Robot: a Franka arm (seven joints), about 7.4 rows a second.
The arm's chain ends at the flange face. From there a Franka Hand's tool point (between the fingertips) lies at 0.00 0.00 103.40 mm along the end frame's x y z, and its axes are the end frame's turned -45 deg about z.
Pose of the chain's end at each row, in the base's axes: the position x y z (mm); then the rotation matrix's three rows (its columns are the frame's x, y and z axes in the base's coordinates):
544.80 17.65 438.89; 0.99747 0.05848 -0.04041; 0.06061 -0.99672 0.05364; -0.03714 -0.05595 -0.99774
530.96 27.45 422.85; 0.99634 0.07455 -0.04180; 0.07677 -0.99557 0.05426; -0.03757 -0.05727 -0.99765
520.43 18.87 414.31; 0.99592 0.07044 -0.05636; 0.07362 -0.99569 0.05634; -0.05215 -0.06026 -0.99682
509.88 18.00 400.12; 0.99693 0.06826 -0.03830; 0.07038 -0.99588 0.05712; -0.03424 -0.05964 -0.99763
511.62 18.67 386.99; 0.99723 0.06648 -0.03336; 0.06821 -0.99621 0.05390; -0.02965 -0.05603 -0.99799
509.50 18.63 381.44; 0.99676 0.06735 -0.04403; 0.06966 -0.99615 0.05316; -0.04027 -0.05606 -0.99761
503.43 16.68 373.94; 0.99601 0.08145 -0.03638; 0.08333 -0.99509 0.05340; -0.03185 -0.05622 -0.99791
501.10 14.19 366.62; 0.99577 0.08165 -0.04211; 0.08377 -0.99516 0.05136; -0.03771 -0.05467 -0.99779
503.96 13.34 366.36; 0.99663 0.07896 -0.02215; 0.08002 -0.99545 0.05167; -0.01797 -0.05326 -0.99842
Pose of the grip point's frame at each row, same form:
540.62 23.20 335.72; 0.66397 0.74667 -0.04041; 0.74765 -0.66193 0.05364; 0.01330 -0.06582 -0.99774
526.64 33.06 319.69; 0.65180 0.75723 -0.04180; 0.75826 -0.64969 0.05426; 0.01393 -0.06706 -0.99765
514.60 24.70 311.24; 0.65441 0.75403 -0.05636; 0.75612 -0.65200 0.05634; 0.00573 -0.07949 -0.99682
505.92 23.91 296.97; 0.65667 0.75320 -0.03830; 0.75396 -0.65443 0.05712; 0.01796 -0.06638 -0.99763
508.17 24.24 283.80; 0.65814 0.75216 -0.03336; 0.75266 -0.65620 0.05390; 0.01865 -0.06058 -0.99799
504.95 24.13 278.29; 0.65719 0.75244 -0.04403; 0.75364 -0.65513 0.05316; 0.01117 -0.06812 -0.99761
499.67 22.20 270.76; 0.64669 0.76188 -0.03638; 0.76256 -0.64471 0.05340; 0.01723 -0.06227 -0.99791
496.75 19.50 263.45; 0.64638 0.76185 -0.04211; 0.76292 -0.64445 0.05136; 0.01199 -0.06532 -0.99779
501.67 18.68 263.12; 0.64889 0.76056 -0.02215; 0.76047 -0.64731 0.05167; 0.02495 -0.05037 -0.99842

